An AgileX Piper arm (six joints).
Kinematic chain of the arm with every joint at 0, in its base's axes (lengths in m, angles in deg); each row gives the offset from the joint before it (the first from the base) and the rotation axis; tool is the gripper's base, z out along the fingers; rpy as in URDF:
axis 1: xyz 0 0 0.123 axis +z
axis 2: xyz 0 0 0 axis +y
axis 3: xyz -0.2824 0 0.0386 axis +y
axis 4: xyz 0.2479 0 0.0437 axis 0.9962 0 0.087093
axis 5: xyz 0 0 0 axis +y
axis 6: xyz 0.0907 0 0.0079 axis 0.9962 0 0.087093
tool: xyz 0 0 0 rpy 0 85.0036 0
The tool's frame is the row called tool.
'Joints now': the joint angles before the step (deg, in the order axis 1, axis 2, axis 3, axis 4, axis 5, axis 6). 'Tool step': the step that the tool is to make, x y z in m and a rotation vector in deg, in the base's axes. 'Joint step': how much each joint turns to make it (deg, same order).
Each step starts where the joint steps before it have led.
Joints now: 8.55, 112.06, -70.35, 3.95, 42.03, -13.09
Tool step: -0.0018, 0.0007, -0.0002, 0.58, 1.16, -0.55
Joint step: -0.01, -0.02, 0.01, 0.85, 1.06, 0.11
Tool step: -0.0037, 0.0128, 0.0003, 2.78, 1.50, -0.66
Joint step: 1.41, -0.03, 0.00, 3.63, 1.07, 0.00
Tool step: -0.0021, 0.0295, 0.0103, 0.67, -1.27, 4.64
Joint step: 4.39, -0.52, -1.74, 0.46, 0.94, -0.41
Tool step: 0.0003, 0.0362, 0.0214, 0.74, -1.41, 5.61
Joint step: 5.10, -0.20, -4.99, 0.01, 3.68, -0.03
